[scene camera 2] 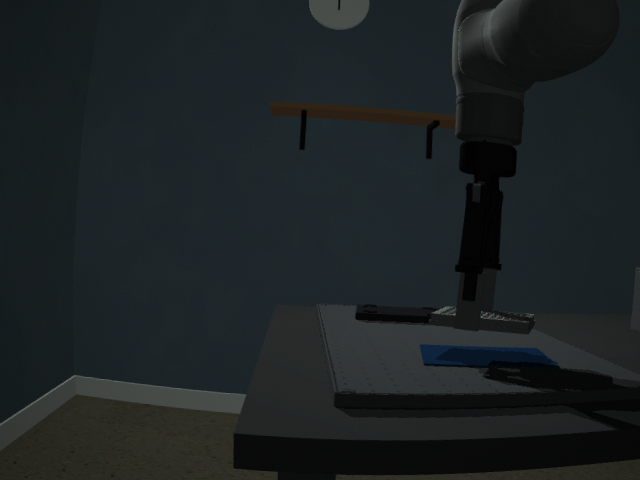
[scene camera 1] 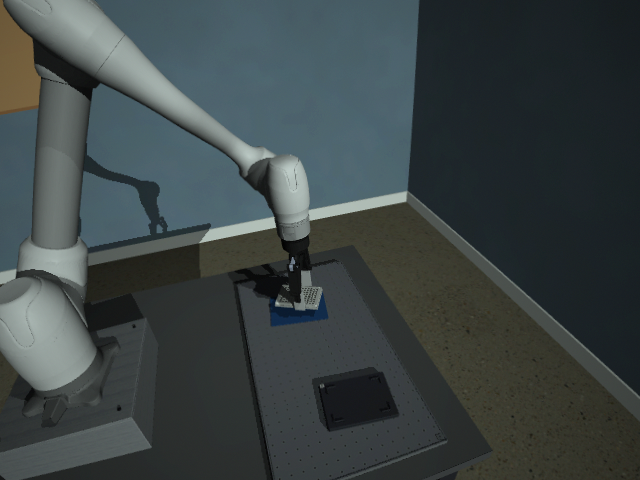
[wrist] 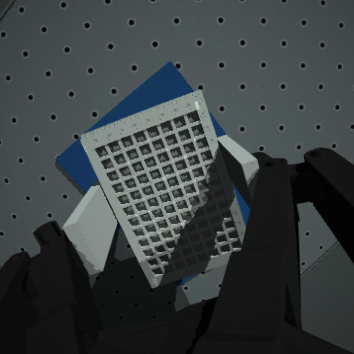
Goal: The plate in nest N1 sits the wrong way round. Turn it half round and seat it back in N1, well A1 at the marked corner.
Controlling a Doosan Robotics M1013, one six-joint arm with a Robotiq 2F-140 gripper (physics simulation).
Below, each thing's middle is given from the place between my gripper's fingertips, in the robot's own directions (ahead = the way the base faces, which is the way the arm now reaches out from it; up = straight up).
Labels:
Right now the blue mat (scene camera 2: 436, 355) is 4 cm below my hand, 2 cm behind it and 1 cm to the left of it. Round my hand: dark nest (scene camera 1: 359, 400): 34 cm to the right, 8 cm ahead, 4 cm below.

